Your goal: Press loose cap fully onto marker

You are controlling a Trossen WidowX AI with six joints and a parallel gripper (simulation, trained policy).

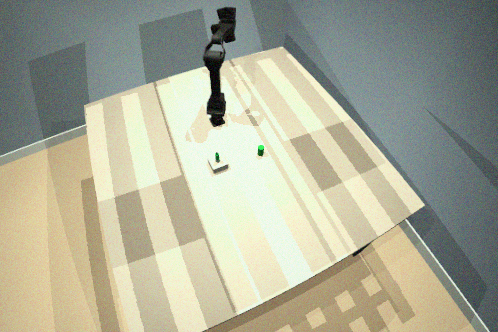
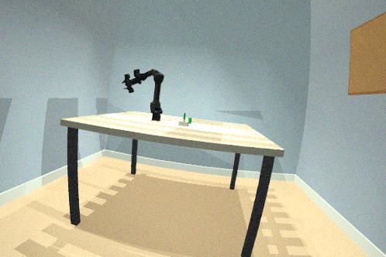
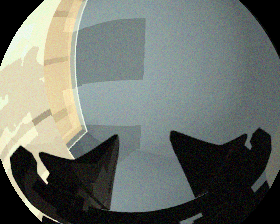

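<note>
My gripper tip is now 72 cm short of the green cap, 24 cm above it and 13 cm to the left of it. Round my gripper tip: pale holder block: 69 cm ahead, 33 cm to the right, 25 cm below.
</note>
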